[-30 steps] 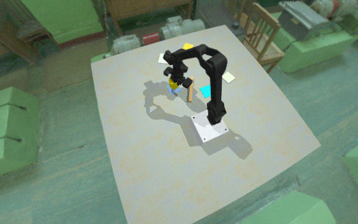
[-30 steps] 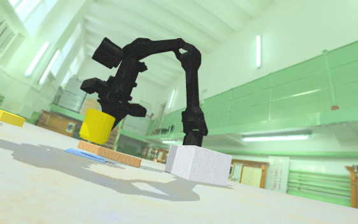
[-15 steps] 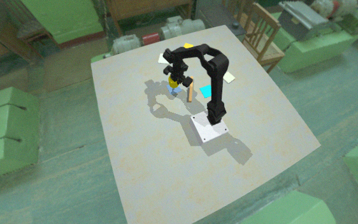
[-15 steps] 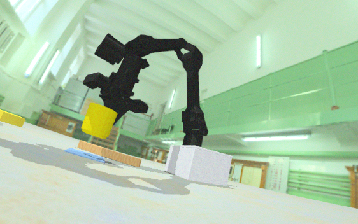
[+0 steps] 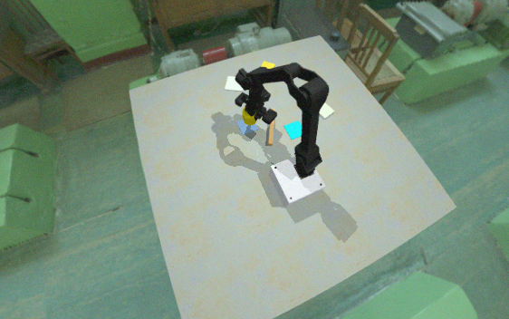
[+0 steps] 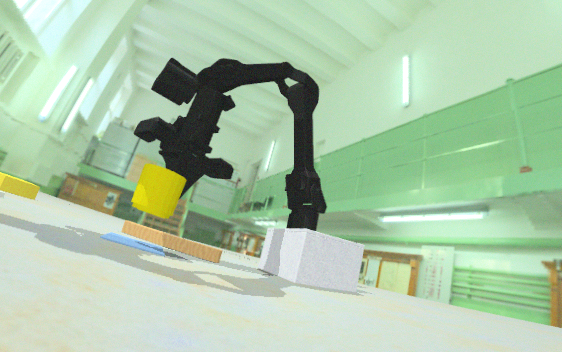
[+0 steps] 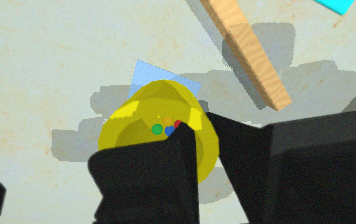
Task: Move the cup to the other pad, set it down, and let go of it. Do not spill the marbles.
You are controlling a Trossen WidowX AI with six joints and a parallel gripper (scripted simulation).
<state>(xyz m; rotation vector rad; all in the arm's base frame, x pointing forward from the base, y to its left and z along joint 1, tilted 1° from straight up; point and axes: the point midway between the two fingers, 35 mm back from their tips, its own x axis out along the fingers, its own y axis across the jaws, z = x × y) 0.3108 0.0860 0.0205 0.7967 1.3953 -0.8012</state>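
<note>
The cyan pad is 19 cm to the right of my gripper tip, 9 cm below it and 8 cm behind it. From my gripper tip the other things lie so: yellow cup: 2 cm to the left, 2 cm ahead; wooden bar: 8 cm to the right, 8 cm below, 2 cm behind; light blue pad: 9 cm below, 3 cm to the left, 3 cm ahead.
</note>
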